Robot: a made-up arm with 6 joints.
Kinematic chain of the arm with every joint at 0, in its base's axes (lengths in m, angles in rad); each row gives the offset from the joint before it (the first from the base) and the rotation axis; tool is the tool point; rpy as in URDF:
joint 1: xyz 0 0 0.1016 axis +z
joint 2: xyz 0 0 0 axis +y
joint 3: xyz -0.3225 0 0.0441 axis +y
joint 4: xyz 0.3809 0 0.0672 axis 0.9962 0 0.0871
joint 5: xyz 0 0 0 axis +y
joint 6: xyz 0.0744 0 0.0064 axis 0.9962 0 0.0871
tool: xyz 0 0 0 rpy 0 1.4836 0
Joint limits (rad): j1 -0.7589..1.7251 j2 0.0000..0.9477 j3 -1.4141..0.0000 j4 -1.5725..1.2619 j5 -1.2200..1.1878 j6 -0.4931..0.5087
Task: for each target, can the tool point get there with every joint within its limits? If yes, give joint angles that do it. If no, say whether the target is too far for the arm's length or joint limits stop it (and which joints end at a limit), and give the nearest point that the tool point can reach.
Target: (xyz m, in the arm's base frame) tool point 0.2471 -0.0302 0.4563
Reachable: yes | joints -0.1807 0.8295 -0.7377 -0.2593 -0.8742 0.0004
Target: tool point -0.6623 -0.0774 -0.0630
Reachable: no: joint limits stop it (at a limit: joint 1, joint 2, joint 3, joint 4, joint 5) | nearest point -0.0847 0.1150 0.0843 | short by 0.626 m
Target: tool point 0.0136 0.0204 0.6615
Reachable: yes | joints -0.4908 0.4858 -1.2317 -0.9435 -0.4173 0.2715
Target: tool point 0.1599 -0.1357 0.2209
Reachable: yes | joints -0.4949 0.6910 -0.3006 -1.1129 0.7049 0.1912
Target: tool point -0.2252 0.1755 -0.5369
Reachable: no: joint limits stop it (at a limit: joint 1, joint 2, joint 3) | nearest point -0.0414 0.1287 0.0481 | short by 0.615 m
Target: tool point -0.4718 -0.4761 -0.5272
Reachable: no: too far | nearest point 0.0457 -0.1166 0.0679 | short by 0.867 m
